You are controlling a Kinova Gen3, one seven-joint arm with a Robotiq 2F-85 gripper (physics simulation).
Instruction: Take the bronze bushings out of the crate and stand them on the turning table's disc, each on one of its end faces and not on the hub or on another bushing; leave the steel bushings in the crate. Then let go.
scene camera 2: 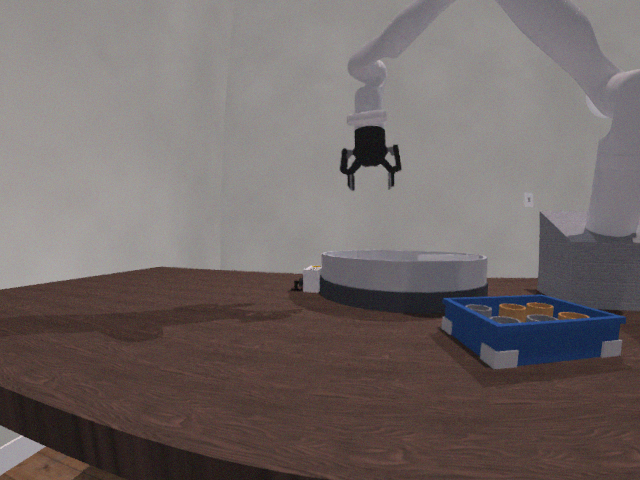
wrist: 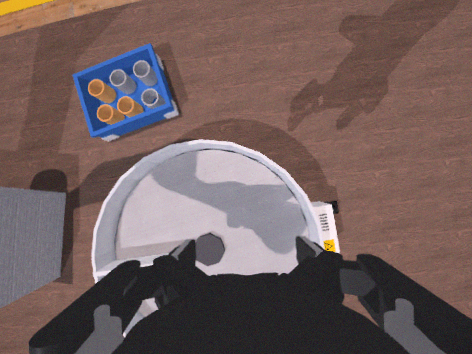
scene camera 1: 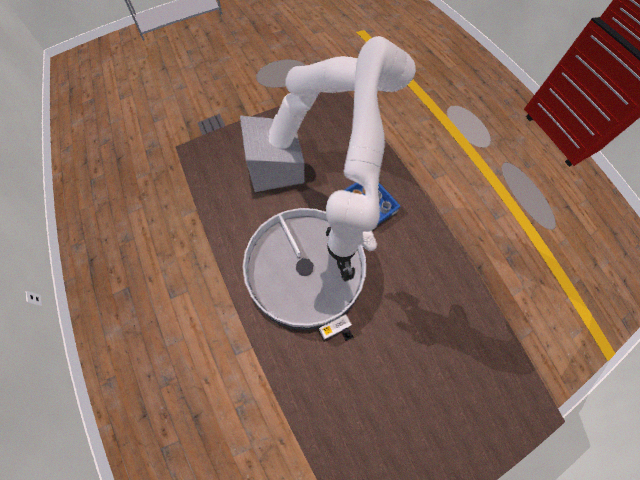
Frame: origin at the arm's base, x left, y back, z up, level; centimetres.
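Seen in the pictures: gripper, fingertip midpoint: (scene camera 2: 370,189) (wrist: 245,249) (scene camera 1: 337,260); arm's base at its link origin: (scene camera 2: 607,229) (scene camera 1: 279,139).
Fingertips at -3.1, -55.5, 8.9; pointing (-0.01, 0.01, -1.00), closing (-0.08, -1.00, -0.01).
Pixels of each thing's middle, then the offset from my fingertips to it, as dx, dy, dz. "spot": a spot on its surface instead.
- blue crate at the middle of its body: (scene camera 2: 523,324) (wrist: 127,95) (scene camera 1: 370,201) +28.3, +23.3, -23.4
- turning table's disc at the middle of its body: (wrist: 209,248) (scene camera 1: 304,267) -7.1, +8.0, -20.7
- dark hub at the middle of its body: (wrist: 208,249) (scene camera 1: 304,267) -7.1, +8.0, -20.2
- pale bar at a spot on its surface: (scene camera 1: 289,236) spot: -8.0, +19.2, -16.0
- white control box at a spot on its surface: (wrist: 325,225) (scene camera 1: 338,325) spot: -4.9, -15.4, -20.1
The blue crate (scene camera 1: 388,216) (scene camera 2: 563,341) (wrist: 145,119) holds three bronze bushings (wrist: 102,91) (wrist: 110,114) (wrist: 129,106) at one end and three steel bushings (wrist: 123,81) (wrist: 145,72) (wrist: 152,98) at the other. All stand with open ends up. The arm partly hides the crate in scene camera 1. The turning table's disc (scene camera 1: 279,279) (wrist: 155,215) has a dark hub (scene camera 1: 304,267) (wrist: 209,249); no bushing shows on the visible part of the disc. My gripper (scene camera 1: 347,273) (scene camera 2: 371,187) (wrist: 245,249) is open and empty, pointing down high above the disc.
A raised wall (scene camera 2: 403,273) rings the disc. A pale bar (scene camera 1: 289,236) runs from this wall toward the hub. A white control box (scene camera 1: 334,327) (scene camera 2: 311,279) (wrist: 325,225) sits against the outside. The arm's grey pedestal (scene camera 1: 273,173) (scene camera 2: 573,268) (wrist: 30,235) stands nearby.
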